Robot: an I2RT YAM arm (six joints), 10 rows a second.
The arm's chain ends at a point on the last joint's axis. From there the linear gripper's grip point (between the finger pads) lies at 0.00 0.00 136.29 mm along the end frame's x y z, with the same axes.
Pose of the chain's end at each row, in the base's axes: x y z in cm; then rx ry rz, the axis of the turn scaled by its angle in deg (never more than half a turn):
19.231 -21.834 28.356 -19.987 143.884 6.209
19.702 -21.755 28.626 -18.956 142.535 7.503
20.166 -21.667 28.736 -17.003 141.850 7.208
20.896 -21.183 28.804 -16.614 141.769 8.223
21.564 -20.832 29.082 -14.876 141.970 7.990
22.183 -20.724 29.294 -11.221 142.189 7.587
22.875 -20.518 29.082 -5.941 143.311 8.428
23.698 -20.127 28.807 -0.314 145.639 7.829
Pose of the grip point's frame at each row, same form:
26.744 -19.720 17.183 -19.987 143.884 6.209
27.466 -19.428 17.669 -18.956 142.535 7.503
28.144 -19.468 17.907 -17.003 141.850 7.208
28.870 -18.832 18.004 -16.614 141.769 8.223
29.572 -18.618 18.278 -14.876 141.970 7.990
30.278 -18.782 18.502 -11.221 142.189 7.587
30.867 -18.744 18.185 -5.941 143.311 8.428
31.335 -18.775 17.600 -0.314 145.639 7.829

